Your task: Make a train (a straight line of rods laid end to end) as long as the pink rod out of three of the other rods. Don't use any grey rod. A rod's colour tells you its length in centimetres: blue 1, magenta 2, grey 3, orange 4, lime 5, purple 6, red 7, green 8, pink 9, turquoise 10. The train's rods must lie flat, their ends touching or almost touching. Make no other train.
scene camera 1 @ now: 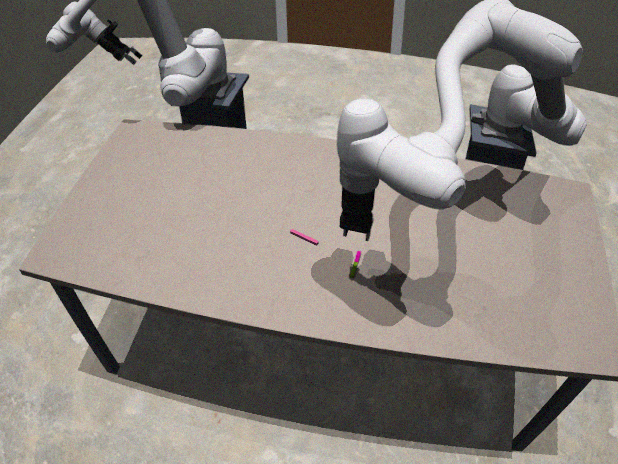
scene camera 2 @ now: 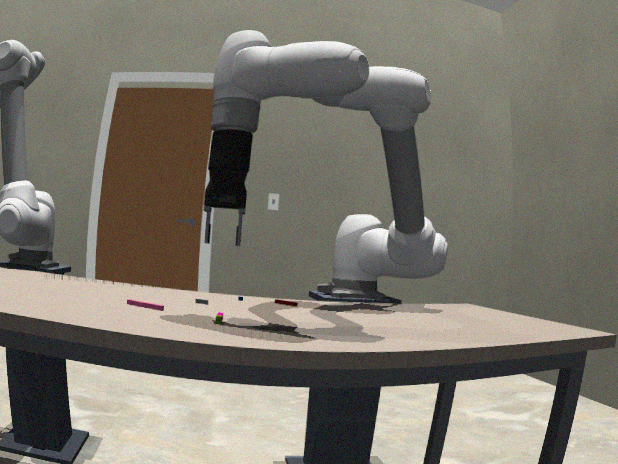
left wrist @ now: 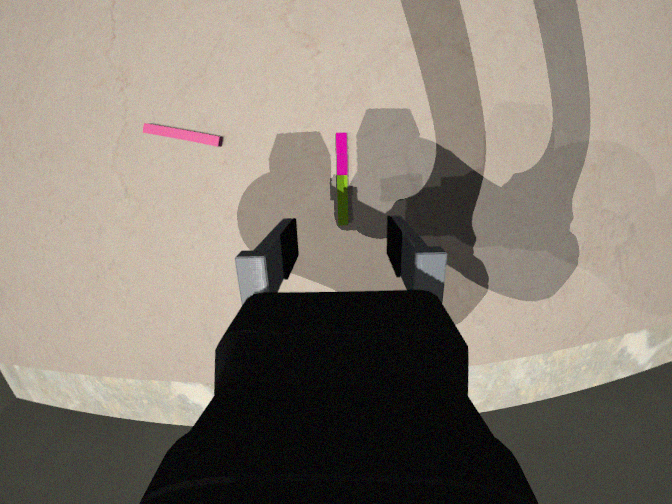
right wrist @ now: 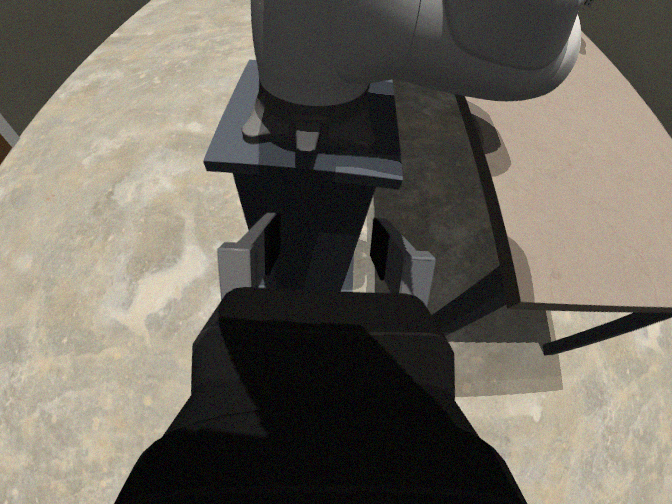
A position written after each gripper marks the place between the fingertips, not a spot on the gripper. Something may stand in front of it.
In view: the left gripper (scene camera 2: 222, 244), the right gripper (right wrist: 326, 234) and a pink rod (left wrist: 203, 138).
The left gripper is seen too in scene camera 1 (scene camera 1: 356, 235) and in the left wrist view (left wrist: 342, 236).
